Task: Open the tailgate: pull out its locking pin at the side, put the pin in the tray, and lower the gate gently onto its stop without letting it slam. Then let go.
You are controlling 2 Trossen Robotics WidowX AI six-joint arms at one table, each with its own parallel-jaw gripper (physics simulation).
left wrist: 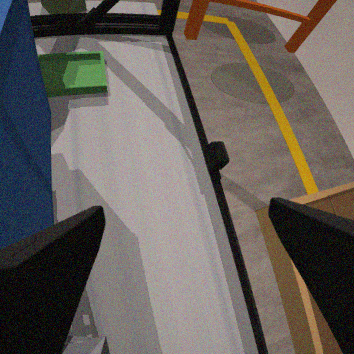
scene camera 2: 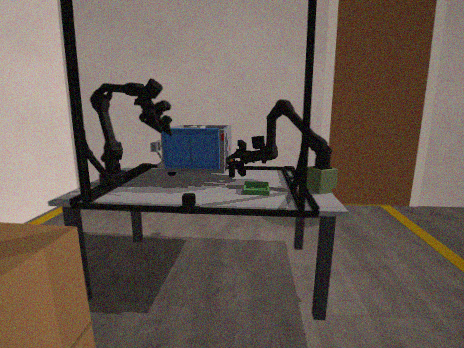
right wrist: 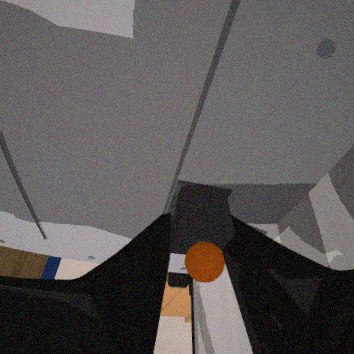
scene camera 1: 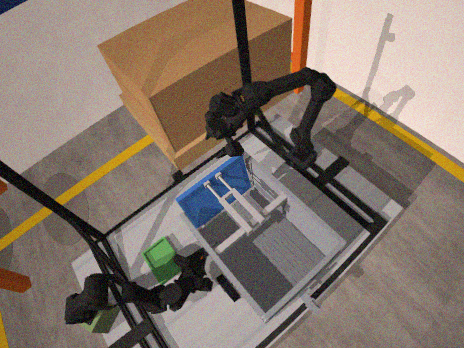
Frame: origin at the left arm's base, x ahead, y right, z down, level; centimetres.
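Where they show: left gripper, fingertip midpoint: (left wrist: 187, 210) (scene camera 2: 166, 134) (scene camera 1: 211, 148); right gripper, fingertip midpoint: (scene camera 2: 226, 160) (right wrist: 194, 221) (scene camera 1: 204, 249); left arm's base, origin of the base link: (scene camera 2: 112, 172) (scene camera 1: 301, 153); right arm's base, origin of the base link: (scene camera 2: 322, 167) (scene camera 1: 88, 312).
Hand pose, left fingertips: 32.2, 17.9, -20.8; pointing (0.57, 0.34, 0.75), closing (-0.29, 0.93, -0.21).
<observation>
Things, the pixels of their top centre, and the offset from my left fingertips, as dx, dy, dz. "spot": a spot on its surface instead.
- grey truck bed, surface spot: (scene camera 1: 300, 245) spot: +1.8, -42.7, +17.4
- pin's round orange end, surface spot: (right wrist: 204, 262) spot: +28.7, -21.2, +15.0
- green tray, middle of its top: (left wrist: 69, 68) (scene camera 1: 161, 259) (scene camera 2: 256, 185) +39.7, -6.5, +24.8
- black block, surface spot: (left wrist: 216, 156) (scene camera 1: 180, 174) spot: +10.0, +16.4, +21.9
The blue tailgate (scene camera 1: 200, 207) (scene camera 2: 192, 148) (left wrist: 25, 150) stands upright at the end of the grey truck bed (scene camera 1: 300, 245). My left gripper (scene camera 1: 234, 147) (scene camera 2: 169, 131) (left wrist: 187, 210) is open and empty by the gate's upper edge, near its right end in scene camera 1; in the left wrist view the gate is at the left. My right gripper (scene camera 2: 231, 167) (right wrist: 194, 221) is shut on the locking pin at the truck's side. The pin's round orange end (right wrist: 204, 262) shows between the fingers, behind a dark block; its shaft is hidden. The green tray (scene camera 1: 161, 251) (scene camera 2: 256, 189) (left wrist: 75, 90) shows no pin in it.
Pale bars (scene camera 1: 240, 212) span the truck bed. A black block (scene camera 1: 178, 176) (scene camera 2: 188, 199) (left wrist: 216, 156) sits on the table's edge rail. A large cardboard box (scene camera 1: 200, 100) (scene camera 2: 40, 280) stands beyond that edge. Black posts (scene camera 1: 242, 50) (scene camera 2: 75, 100) rise from the table frame.
</observation>
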